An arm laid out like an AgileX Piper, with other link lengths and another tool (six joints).
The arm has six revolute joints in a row. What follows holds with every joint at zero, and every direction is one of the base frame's.
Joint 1 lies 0.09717 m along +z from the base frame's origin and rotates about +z.
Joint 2 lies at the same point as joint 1 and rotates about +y.
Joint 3 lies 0.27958 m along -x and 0.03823 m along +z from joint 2 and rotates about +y.
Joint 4 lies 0.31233 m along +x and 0.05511 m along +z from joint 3 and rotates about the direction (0.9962, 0, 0.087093).
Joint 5 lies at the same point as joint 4 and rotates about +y.
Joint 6 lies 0.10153 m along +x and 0.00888 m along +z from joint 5 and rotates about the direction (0.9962, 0, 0.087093).
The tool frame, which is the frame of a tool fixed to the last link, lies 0.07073 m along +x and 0.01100 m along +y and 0.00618 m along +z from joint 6; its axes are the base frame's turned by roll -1.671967, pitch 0.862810 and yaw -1.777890 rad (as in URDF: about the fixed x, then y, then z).
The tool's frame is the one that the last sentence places.
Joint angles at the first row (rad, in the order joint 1, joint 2, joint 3, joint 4, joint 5, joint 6):
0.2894 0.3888 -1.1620 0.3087 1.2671 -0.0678
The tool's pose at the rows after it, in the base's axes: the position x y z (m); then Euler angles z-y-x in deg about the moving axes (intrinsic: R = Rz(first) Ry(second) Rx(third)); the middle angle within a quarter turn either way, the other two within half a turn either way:
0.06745, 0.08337, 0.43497, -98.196, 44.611, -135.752
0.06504, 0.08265, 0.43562, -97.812, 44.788, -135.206
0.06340, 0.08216, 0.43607, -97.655, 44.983, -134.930
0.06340, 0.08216, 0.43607, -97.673, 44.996, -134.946
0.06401, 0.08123, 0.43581, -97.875, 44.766, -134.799
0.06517, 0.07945, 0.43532, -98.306, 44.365, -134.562
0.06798, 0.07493, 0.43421, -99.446, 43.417, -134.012
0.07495, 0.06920, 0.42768, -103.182, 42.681, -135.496
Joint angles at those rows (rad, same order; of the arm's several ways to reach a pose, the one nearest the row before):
0.2893 0.3816 -1.1620 0.3087 1.2671 -0.0667
0.2894 0.3741 -1.1621 0.3087 1.2671 -0.0667
0.2894 0.3690 -1.1621 0.3087 1.2671 -0.0647
0.2894 0.3690 -1.1620 0.3087 1.2671 -0.0644
0.2894 0.3690 -1.1621 0.3018 1.2671 -0.0644
0.2894 0.3690 -1.1620 0.2886 1.2671 -0.0636
0.2894 0.3690 -1.1621 0.2558 1.2671 -0.0602
0.2894 0.3691 -1.1461 0.2085 1.2671 -0.0293

